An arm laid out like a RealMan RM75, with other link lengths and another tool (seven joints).
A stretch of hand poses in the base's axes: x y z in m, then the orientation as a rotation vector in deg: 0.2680 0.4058 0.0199 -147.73 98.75 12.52; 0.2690 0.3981 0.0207 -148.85 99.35 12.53; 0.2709 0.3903 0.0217 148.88 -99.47 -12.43; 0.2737 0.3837 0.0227 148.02 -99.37 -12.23; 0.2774 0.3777 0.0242 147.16 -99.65 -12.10; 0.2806 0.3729 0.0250 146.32 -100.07 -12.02; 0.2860 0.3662 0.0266 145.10 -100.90 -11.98; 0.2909 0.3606 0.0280 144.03 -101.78 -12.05; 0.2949 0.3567 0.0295 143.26 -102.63 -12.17; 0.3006 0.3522 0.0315 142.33 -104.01 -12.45; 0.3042 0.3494 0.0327 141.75 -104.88 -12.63; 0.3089 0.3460 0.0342 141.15 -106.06 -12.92; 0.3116 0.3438 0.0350 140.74 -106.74 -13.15; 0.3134 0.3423 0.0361 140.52 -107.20 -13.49; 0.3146 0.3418 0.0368 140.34 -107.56 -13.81
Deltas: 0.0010 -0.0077 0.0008 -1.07 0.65 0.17; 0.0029 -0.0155 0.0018 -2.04 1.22 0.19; 0.0057 -0.0221 0.0028 -2.75 1.59 -0.01; 0.0094 -0.0281 0.0043 -3.28 1.88 -0.43; 0.0126 -0.0329 0.0051 -3.70 2.14 -0.92; 0.0180 -0.0396 0.0067 -4.19 2.48 -1.77; 0.0229 -0.0452 0.0081 -4.50 2.78 -2.60; 0.0269 -0.0491 0.0096 -4.60 2.96 -3.33; 0.0326 -0.0536 0.0116 -4.49 3.12 -4.41; 0.0362 -0.0564 0.0128 -4.40 3.22 -5.09; 0.0409 -0.0598 0.0143 -4.14 3.28 -5.94; 0.0436 -0.0620 0.0151 -4.00 3.37 -6.46; 0.0454 -0.0635 0.0162 -3.79 3.50 -6.78; 0.0466 -0.0640 0.0169 -3.61 3.63 -7.04
